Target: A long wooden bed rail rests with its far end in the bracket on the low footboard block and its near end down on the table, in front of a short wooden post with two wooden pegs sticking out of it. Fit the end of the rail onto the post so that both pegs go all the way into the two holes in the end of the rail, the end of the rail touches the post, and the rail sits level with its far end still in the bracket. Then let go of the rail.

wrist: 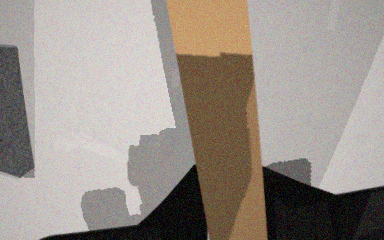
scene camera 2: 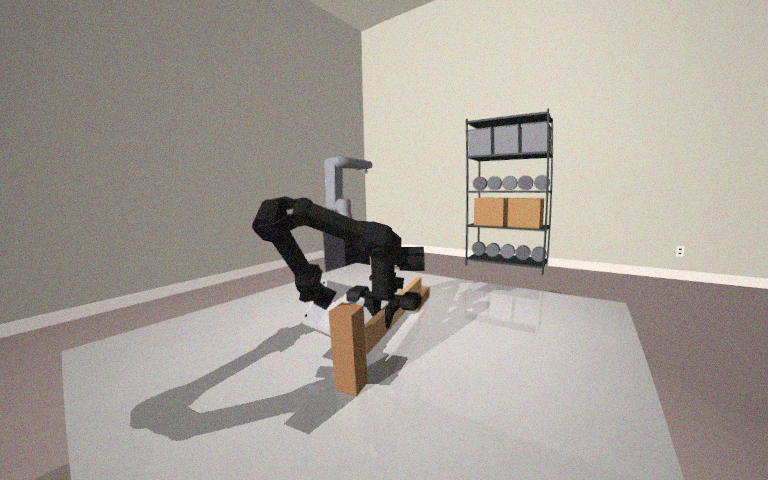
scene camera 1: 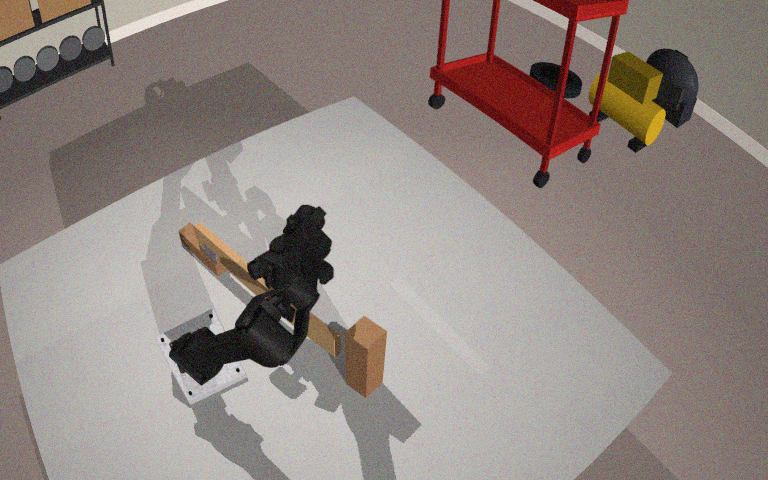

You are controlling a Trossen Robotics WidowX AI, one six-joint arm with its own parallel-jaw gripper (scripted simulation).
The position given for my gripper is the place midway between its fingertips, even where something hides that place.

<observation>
I see my gripper (scene camera 2: 383, 327) and a wooden rail (scene camera 1: 230, 260).
The wooden rail is seen too in the wrist view (wrist: 214, 55) and in scene camera 2 (scene camera 2: 375, 329). My gripper also shows in the wrist view (wrist: 219, 168) and in scene camera 1 (scene camera 1: 293, 317).
</observation>
